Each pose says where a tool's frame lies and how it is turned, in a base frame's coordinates. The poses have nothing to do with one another.
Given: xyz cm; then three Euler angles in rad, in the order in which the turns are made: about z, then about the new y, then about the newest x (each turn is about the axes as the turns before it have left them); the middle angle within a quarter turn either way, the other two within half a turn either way.
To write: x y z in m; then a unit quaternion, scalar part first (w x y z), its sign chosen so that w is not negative. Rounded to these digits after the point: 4 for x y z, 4 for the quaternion.
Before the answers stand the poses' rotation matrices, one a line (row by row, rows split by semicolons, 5 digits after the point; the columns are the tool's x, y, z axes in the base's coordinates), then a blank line. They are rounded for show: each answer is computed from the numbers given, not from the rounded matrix.
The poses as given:
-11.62, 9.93, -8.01, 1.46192, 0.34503, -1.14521
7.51, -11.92, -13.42, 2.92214, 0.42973, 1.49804
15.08, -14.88, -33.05, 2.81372, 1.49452, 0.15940
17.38, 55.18, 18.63, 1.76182, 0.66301, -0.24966
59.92, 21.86, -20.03, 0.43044, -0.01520, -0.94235
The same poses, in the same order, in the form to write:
0.10226 -0.44388 -0.89023; 0.93549 -0.26137 0.23778; -0.33822 -0.85712 0.38852
-0.88728 -0.42138 0.18756; 0.19790 0.01951 0.98003; -0.41663 0.90667 0.06608
-0.07214 -0.46778 -0.88090; 0.02454 -0.88376 0.46729; -0.99709 0.01210 0.07524
-0.14964 -0.92250 -0.35582; 0.77381 -0.33328 0.53865; -0.61549 -0.19473 0.76371
0.90868 -0.23413 -0.34567; 0.41722 0.53939 0.73142; 0.01520 -0.80885 0.58782

-0.1162, 0.0993, -0.0801, 0.5544, -0.4937, -0.2489, 0.6220
0.0751, -0.1192, -0.1342, 0.2227, -0.0824, 0.6784, 0.6953
0.1508, -0.1488, -0.3305, 0.1727, -0.6589, 0.1682, 0.7126
0.1738, 0.5518, 0.1863, 0.5659, -0.3240, 0.1147, 0.7494
0.5992, 0.2186, -0.2003, 0.8712, -0.4420, -0.1036, 0.1869

